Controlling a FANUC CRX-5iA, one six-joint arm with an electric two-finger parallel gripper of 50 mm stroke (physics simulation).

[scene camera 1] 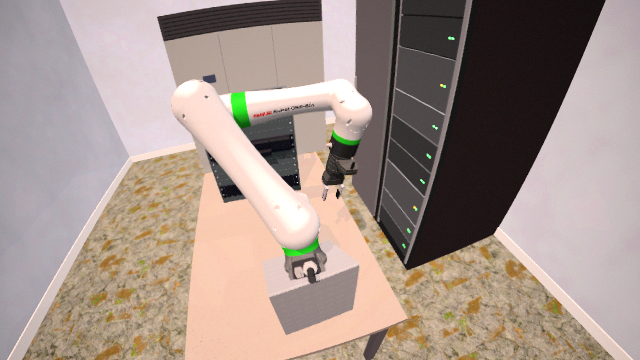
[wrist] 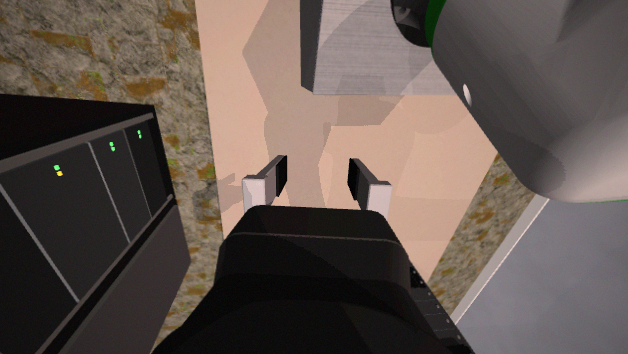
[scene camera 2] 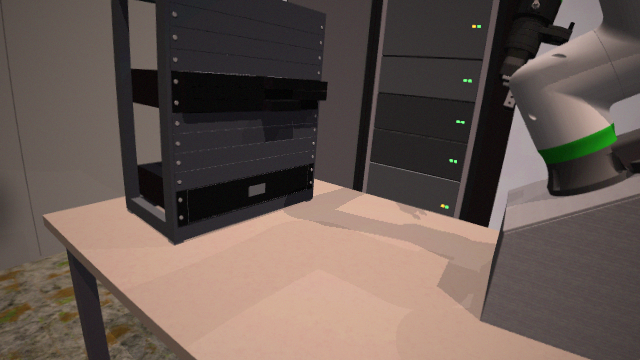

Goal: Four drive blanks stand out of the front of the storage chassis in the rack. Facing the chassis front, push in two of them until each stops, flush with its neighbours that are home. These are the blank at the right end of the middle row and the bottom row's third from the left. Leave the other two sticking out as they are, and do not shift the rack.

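Where they show: gripper, fingertip midpoint: [scene camera 1: 330, 197] [wrist: 317, 169] [scene camera 2: 508, 109]; arm's base, link origin: [scene camera 1: 306, 263] [scene camera 2: 591, 180].
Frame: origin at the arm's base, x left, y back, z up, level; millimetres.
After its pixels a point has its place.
Observation:
The storage chassis [scene camera 1: 276, 145] @[x 69, y -678, z 104 mm] [scene camera 2: 215, 95] @[x 357, y -698, z 82 mm] is a black unit across the middle of the dark rack [scene camera 1: 295, 167] @[x -19, y -734, z -87 mm] [scene camera 2: 164, 130] @[x 466, y -727, z 4 mm] [wrist: 434, 300] @[x 448, y -707, z -88 mm]. In scene camera 2, dark blanks stand out of its front toward the right, one of them at the right end [scene camera 2: 320, 91] @[x 22, y -683, z 100 mm]. Their rows and exact number are too dark to tell. The arm hides part of the chassis in scene camera 1. My gripper [scene camera 1: 331, 196] @[x -127, y -204, z 105 mm] [wrist: 317, 169] @[x -127, y -204, z 105 mm] is open and empty, pointing down above the table, apart from the rack and to its front right. In scene camera 2 the arm partly hides the gripper.
The rack and the grey arm base block [scene camera 1: 316, 306] @[x -13, y 113, z -107 mm] [scene camera 2: 565, 270] @[x 150, y 5, z -126 mm] [wrist: 370, 55] @[x -50, y -91, z -51 mm] stand on the wooden table [scene camera 1: 225, 280] @[x 387, y -146, z -272 mm] [scene camera 2: 310, 310] @[x 383, y -332, z -271 mm] [wrist: 225, 65] @[x -281, y -151, z -272 mm]. A tall black server cabinet [scene camera 1: 520, 115] [scene camera 2: 420, 112] [wrist: 65, 220] stands beside the table. A beige cabinet [scene camera 1: 247, 55] stands behind the rack.

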